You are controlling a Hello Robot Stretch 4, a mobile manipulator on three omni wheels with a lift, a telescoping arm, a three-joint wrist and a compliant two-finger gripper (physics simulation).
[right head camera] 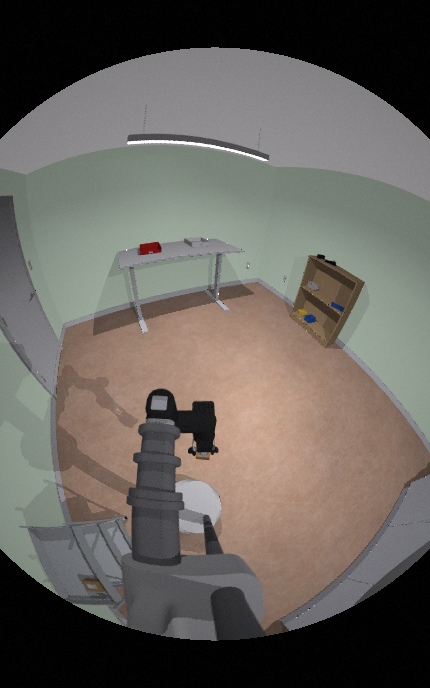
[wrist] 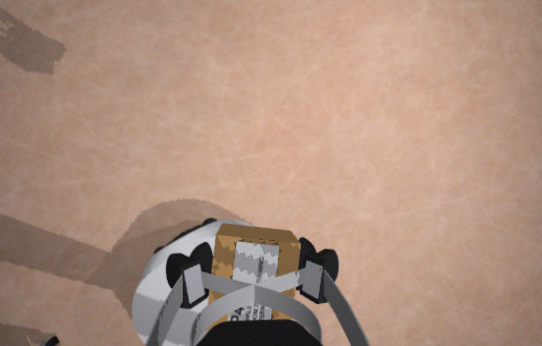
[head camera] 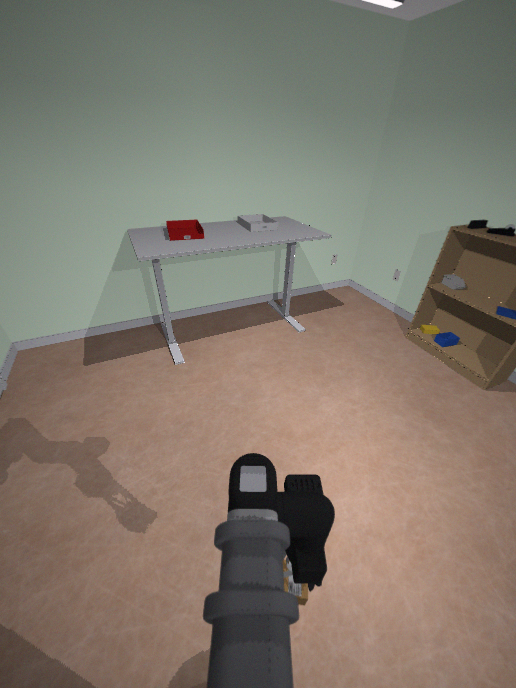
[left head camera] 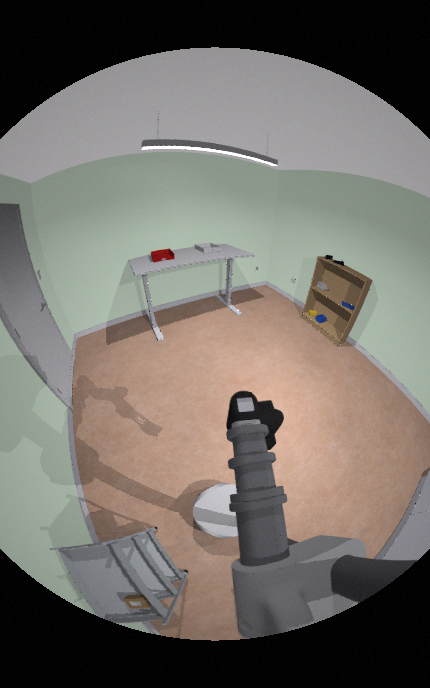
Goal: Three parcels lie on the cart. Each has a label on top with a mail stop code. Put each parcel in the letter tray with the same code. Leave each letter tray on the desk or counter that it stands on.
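Seen in the pictures: gripper, fingertip midpoint: [wrist: 253, 260] [head camera: 292, 583]; robot's base at its link origin: [right head camera: 191, 505] [left head camera: 222, 509].
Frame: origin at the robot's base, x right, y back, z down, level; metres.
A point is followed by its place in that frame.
Observation:
My gripper [wrist: 253, 260] {x 0.087, y -0.267, z -0.788 m} [right head camera: 203, 451] {x 0.087, y -0.267, z -0.788 m} is shut on a brown parcel [wrist: 289, 260] {x 0.108, y -0.279, z -0.837 m} [right head camera: 202, 456] {x 0.085, y -0.238, z -0.833 m} [head camera: 302, 599] {x 0.099, y -0.234, z -0.829 m} with a white label on top, held above the floor beside the round white base. The label is partly hidden by the fingers, and its code cannot be fully read. A second brown parcel [left head camera: 136, 602] [right head camera: 92, 585] lies on the grey cart [left head camera: 81, 573] [right head camera: 50, 553] at the lower left of both side head views. A red letter tray [head camera: 184, 230] {x -0.596, y -2.500, z -0.925 m} [left head camera: 162, 255] {x -0.574, y -2.469, z -0.925 m} [right head camera: 150, 248] {x -0.578, y -2.475, z -0.925 m} and a light grey letter tray [head camera: 262, 226] {x 0.051, y -2.551, z -0.959 m} [left head camera: 207, 248] {x 0.007, y -2.533, z -0.972 m} [right head camera: 196, 242] {x 0.015, y -2.535, z -0.977 m} stand on the desk [head camera: 222, 238] {x -0.260, y -2.299, z -0.923 m}. Their codes are too small to read.
A wooden bookshelf [head camera: 439, 261] {x 1.543, y -2.371, z -0.758 m} [left head camera: 357, 309] {x 1.967, y -1.704, z -0.585 m} [right head camera: 348, 313] {x 2.048, y -1.737, z -0.538 m} with small items stands against the right wall. A grey door [left head camera: 30, 304] {x -1.759, y -1.295, z -1.028 m} is at the left. A grey piece of furniture [right head camera: 375, 550] stands at the lower right. The desk has two legs with feet on the floor.

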